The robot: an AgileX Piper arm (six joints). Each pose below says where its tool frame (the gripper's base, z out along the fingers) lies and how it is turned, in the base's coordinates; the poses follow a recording.
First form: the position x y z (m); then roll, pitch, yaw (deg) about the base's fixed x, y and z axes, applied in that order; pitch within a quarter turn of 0, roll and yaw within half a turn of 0.
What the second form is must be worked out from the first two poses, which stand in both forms.
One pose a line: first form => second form
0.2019 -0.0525 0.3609 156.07 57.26 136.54 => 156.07 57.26 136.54 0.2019 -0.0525 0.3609
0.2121 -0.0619 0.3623 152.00 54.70 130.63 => 152.00 54.70 130.63 0.2121 -0.0619 0.3623
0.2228 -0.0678 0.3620 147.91 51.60 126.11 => 147.91 51.60 126.11 0.2228 -0.0678 0.3620
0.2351 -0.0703 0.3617 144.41 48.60 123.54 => 144.41 48.60 123.54 0.2351 -0.0703 0.3617
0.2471 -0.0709 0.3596 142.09 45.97 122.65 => 142.09 45.97 122.65 0.2471 -0.0709 0.3596
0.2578 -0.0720 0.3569 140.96 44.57 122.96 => 140.96 44.57 122.96 0.2578 -0.0720 0.3569
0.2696 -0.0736 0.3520 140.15 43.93 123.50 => 140.15 43.93 123.50 0.2696 -0.0736 0.3520
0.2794 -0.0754 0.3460 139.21 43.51 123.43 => 139.21 43.51 123.43 0.2794 -0.0754 0.3460
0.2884 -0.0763 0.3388 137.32 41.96 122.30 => 137.32 41.96 122.30 0.2884 -0.0763 0.3388
